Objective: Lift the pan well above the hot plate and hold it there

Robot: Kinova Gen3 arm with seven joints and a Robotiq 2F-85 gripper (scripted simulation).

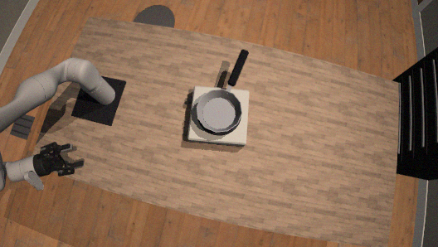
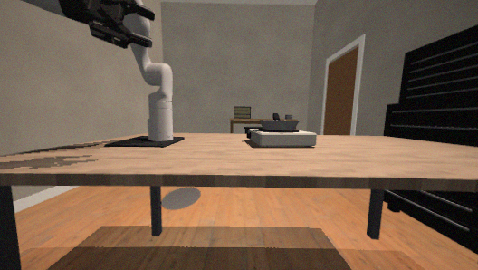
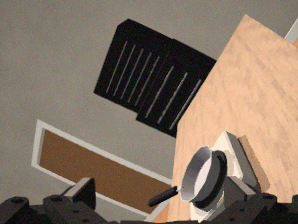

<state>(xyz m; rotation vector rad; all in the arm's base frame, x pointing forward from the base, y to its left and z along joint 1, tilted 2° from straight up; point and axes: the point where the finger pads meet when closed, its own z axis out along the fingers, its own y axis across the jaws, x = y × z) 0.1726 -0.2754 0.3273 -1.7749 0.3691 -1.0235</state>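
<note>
My hand is 440 mm to the right of the pan, 360 mm short of it and 230 mm above it. Also, from my hand: hot plate (370 mm to the left, 330 mm ahead, 290 mm below).
</note>
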